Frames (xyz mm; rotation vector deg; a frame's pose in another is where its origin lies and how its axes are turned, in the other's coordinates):
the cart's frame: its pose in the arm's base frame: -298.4 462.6 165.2 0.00 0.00 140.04
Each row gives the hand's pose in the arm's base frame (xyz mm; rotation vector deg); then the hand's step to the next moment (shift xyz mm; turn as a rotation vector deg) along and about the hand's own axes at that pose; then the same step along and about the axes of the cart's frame.
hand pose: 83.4 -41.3 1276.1 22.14 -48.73 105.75
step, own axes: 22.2 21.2 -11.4 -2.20 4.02 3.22
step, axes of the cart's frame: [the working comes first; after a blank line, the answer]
step, axes of the arm's base frame: -27.2 18.1 -2.5 -3.04 -4.66 -0.61

32.5 3.6 -2.5 -0.67 5.53 -0.61
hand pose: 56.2 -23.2 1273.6 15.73 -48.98 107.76
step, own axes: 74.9 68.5 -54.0 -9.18 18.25 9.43
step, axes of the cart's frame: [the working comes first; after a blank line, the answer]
step, axes of the arm's base frame: -84.5 72.4 -29.0 -13.25 -17.15 -6.07

111.3 -1.2 -29.0 -0.86 21.65 -6.07
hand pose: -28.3 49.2 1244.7 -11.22 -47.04 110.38
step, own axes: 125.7 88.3 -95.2 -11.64 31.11 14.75
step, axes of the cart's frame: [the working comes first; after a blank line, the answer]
step, axes of the arm's base frame: -82.8 125.2 -100.7 -23.95 -25.24 -10.51

143.9 -42.8 -100.7 2.14 34.72 -10.51
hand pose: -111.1 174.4 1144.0 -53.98 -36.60 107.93
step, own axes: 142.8 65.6 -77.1 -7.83 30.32 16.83
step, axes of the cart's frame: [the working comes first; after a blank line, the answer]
step, axes of the arm's base frame: -12.0 100.8 -142.6 -26.39 -21.59 -10.06

74.0 -69.6 -142.6 6.36 33.50 -10.06
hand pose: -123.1 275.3 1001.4 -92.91 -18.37 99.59
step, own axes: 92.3 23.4 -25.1 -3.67 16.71 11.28
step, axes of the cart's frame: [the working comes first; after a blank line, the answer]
step, axes of the arm's base frame: 21.1 36.0 -89.2 -16.39 -10.90 -5.68

6.9 -41.1 -89.2 5.56 18.89 -5.68
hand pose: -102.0 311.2 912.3 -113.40 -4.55 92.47
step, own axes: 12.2 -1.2 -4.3 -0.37 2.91 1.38
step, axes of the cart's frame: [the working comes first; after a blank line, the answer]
step, axes of the arm's base frame: 7.6 4.1 -9.7 -2.25 -2.02 -1.17

-3.1 -8.0 -9.7 0.43 2.99 -1.17
